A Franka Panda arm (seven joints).
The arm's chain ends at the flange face. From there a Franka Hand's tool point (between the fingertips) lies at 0.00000 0.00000 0.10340 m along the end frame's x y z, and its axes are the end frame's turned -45 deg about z.
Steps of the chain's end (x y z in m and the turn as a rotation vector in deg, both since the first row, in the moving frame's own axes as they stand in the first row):
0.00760, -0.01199, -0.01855, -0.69, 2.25, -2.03
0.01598, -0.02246, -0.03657, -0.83, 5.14, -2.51
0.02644, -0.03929, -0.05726, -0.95, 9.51, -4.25
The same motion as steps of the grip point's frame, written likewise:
0.01591, 0.00061, -0.01864, -2.08, 1.10, -2.03
0.03284, 0.00290, -0.03700, -4.22, 3.05, -2.51
0.05783, 0.00378, -0.05869, -7.40, 6.05, -4.25

